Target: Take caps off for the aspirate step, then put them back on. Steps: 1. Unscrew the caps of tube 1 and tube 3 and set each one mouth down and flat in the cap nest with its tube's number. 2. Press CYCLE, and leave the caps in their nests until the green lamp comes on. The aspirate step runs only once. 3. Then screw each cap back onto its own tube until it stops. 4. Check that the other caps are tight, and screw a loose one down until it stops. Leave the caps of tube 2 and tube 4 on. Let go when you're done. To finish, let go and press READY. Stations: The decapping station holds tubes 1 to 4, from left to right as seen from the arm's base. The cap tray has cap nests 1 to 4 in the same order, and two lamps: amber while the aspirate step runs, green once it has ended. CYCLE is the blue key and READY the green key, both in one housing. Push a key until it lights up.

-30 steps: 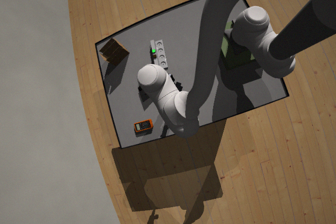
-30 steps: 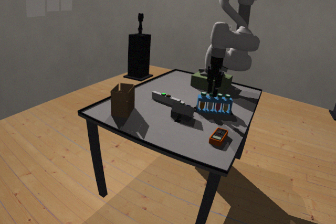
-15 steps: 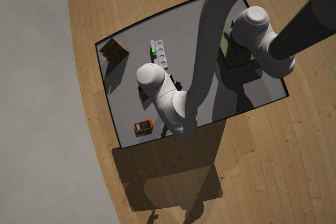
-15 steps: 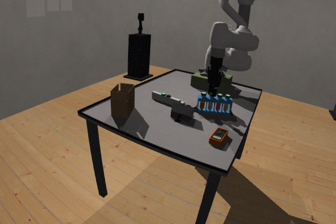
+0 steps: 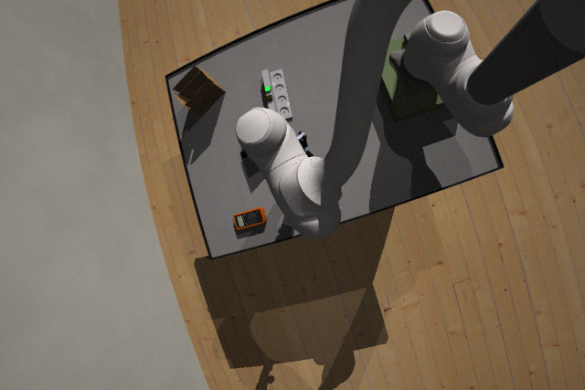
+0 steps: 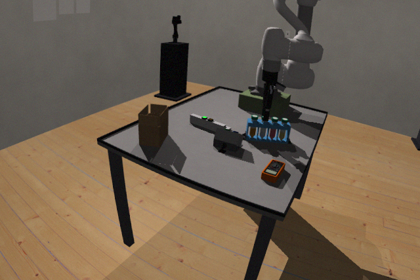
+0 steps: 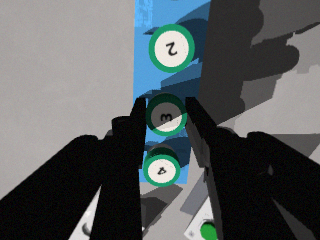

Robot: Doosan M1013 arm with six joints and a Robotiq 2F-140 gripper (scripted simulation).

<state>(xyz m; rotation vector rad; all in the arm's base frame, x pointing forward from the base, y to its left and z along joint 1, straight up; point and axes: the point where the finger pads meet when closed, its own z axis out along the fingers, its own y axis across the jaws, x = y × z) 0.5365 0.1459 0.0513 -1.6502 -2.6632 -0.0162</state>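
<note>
My gripper is now 20 mm past the cap 2, 50 mm to the right of it and 30 mm above it. From my hand the other things lie so: green key: 140 mm ahead, 140 mm to the right, 80 mm below; then cap 1: 40 mm behind, 100 mm to the left, 30 mm below; then blue key: 140 mm ahead, 100 mm to the right, 80 mm below.
</note>
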